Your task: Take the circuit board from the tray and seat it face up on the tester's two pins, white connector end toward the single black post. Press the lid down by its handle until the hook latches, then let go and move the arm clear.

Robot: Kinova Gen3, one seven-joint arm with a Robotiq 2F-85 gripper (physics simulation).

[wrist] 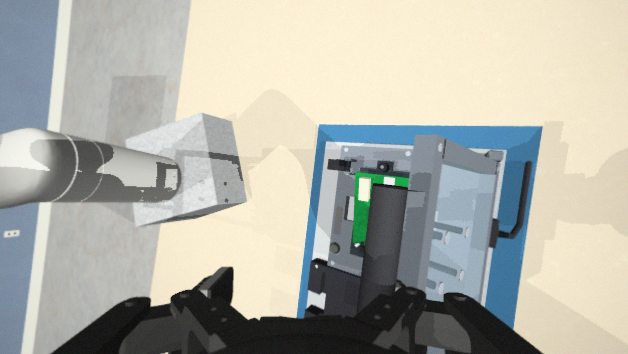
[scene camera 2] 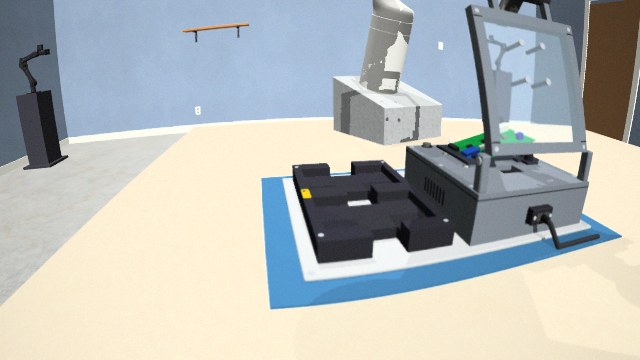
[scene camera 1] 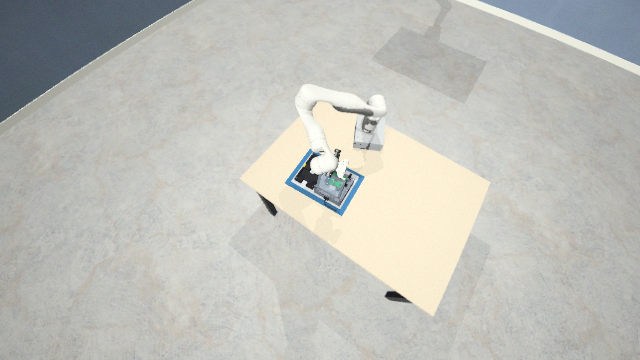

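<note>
The green circuit board lies face up on the grey tester. Its white connector end is by the single black post. Pin seating is hidden. The clear lid stands raised over the tester, with grey frame and press rods. Its dark handle covers part of the board in the wrist view. The black hook is near the tester's edge. My gripper is open; the handle's lower end passes behind its right finger. Contact is unclear.
The black tray, with no board in it, sits beside the tester on a white plate inside a blue mat. A black cable leaves the tester. The arm's grey base block stands behind.
</note>
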